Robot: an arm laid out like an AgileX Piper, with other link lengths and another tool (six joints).
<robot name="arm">
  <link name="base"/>
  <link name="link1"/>
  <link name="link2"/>
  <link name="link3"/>
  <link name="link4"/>
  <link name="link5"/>
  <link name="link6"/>
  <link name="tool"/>
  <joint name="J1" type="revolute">
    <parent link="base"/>
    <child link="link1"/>
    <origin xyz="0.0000 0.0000 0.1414" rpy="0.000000 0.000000 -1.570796"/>
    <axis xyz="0 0 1"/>
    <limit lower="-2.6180" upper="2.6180"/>
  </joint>
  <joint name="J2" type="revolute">
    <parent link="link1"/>
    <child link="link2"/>
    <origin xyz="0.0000 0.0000 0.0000" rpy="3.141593 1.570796 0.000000"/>
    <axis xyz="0 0 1"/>
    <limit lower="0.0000" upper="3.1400"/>
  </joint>
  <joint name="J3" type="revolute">
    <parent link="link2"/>
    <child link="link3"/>
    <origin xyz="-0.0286 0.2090 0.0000" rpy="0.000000 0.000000 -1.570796"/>
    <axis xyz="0 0 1"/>
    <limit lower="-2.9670" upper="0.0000"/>
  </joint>
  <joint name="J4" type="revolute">
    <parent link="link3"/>
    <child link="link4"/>
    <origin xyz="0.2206 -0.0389 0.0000" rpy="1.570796 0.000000 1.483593"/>
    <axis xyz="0 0 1"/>
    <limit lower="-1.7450" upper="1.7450"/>
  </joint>
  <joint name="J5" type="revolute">
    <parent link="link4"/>
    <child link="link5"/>
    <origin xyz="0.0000 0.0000 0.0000" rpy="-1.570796 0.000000 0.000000"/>
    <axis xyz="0 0 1"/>
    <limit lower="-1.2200" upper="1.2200"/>
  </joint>
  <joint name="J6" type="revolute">
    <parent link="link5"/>
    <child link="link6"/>
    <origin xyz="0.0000 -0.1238 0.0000" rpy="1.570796 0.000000 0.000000"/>
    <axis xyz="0 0 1"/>
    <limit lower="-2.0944" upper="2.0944"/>
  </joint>
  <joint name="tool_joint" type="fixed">
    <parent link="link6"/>
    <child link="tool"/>
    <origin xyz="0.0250 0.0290 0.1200" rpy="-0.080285 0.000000 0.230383"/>
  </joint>
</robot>
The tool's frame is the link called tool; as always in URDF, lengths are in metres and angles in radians.
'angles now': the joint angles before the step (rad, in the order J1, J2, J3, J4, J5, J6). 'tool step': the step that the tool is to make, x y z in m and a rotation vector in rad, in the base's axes. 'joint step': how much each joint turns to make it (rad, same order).
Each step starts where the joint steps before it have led.
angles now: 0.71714, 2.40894, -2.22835, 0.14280, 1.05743, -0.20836
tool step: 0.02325, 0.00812, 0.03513, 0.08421, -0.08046, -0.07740
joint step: -0.01221, -0.05560, -0.01105, -0.01932, -0.05742, 0.06684
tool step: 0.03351, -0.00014, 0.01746, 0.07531, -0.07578, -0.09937
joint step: -0.03106, -0.01218, -0.00003, -0.02989, -0.10102, 0.07070
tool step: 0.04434, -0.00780, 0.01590, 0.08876, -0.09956, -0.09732
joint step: -0.05460, 0.00002, 0.01536, -0.01576, -0.15140, 0.04047
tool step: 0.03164, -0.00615, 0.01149, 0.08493, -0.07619, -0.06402
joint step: -0.04385, 0.00001, 0.03614, 0.02101, -0.14798, 0.00938
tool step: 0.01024, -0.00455, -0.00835, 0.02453, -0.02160, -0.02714
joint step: -0.01531, 0.00002, 0.06413, 0.00858, -0.09616, 0.00189
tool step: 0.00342, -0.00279, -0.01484, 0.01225, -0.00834, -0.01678
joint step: -0.00529, -0.00006, 0.07886, 0.00786, -0.09294, -0.00002
